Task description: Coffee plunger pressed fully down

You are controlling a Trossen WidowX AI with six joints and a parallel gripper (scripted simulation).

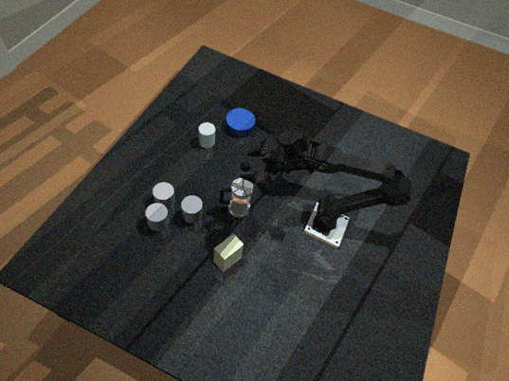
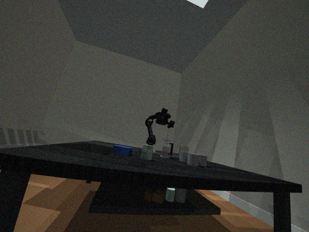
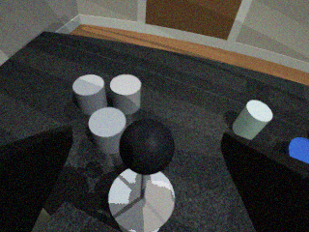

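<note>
The coffee press lies 10 mm ahead of my gripper tip, 10 mm to the left of it and 130 mm below it. Also, from my gripper tip: blue disc 170 mm ahead, 350 mm to the right, 240 mm below.
</note>
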